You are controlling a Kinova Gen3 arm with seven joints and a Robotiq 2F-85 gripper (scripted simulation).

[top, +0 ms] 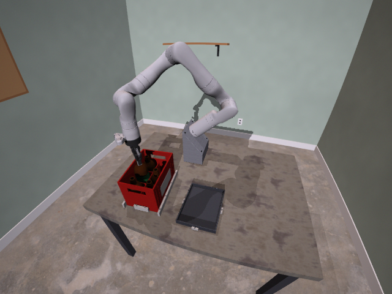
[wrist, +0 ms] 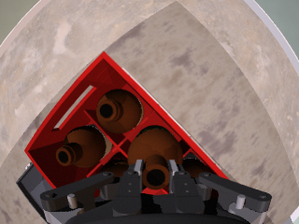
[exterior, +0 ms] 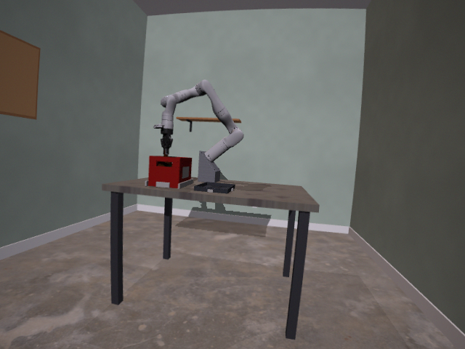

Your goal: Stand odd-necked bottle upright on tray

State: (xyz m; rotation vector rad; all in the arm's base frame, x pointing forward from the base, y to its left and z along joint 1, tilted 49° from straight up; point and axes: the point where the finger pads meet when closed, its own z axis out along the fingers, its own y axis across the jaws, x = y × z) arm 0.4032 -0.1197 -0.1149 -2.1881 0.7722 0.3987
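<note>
The crate is 40 mm to the left of my hand and 120 mm below it. Also, from my hand: dark tray: 20 mm ahead, 340 mm to the left, 190 mm below.
</note>
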